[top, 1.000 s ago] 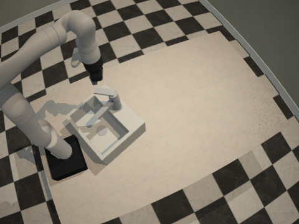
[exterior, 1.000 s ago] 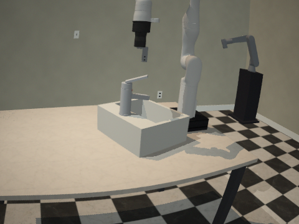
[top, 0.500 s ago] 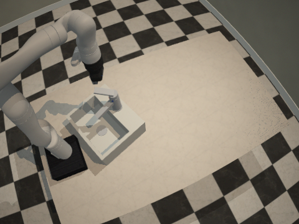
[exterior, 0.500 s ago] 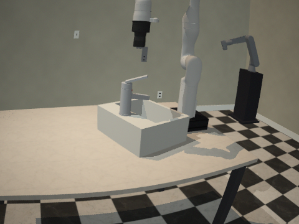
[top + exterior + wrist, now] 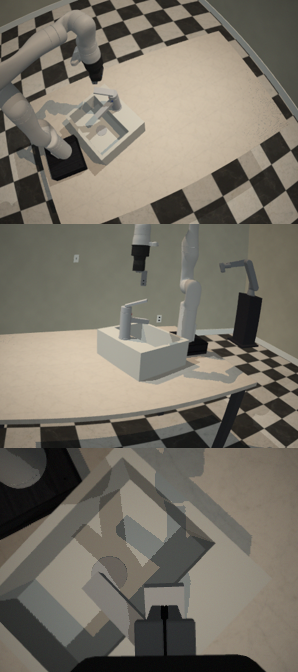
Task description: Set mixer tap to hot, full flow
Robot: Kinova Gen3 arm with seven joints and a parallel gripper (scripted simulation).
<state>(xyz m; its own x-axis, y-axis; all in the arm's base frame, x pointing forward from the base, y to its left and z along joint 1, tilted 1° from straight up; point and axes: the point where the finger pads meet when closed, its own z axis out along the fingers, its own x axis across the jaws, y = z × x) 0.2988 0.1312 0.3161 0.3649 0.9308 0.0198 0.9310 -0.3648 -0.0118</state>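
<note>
My hand is 9 cm above the lever, 2 cm short of it and 1 cm to the left of it. Round my hand: white sink basin: 34 cm below, 7 cm to the right, 5 cm behind.
</note>
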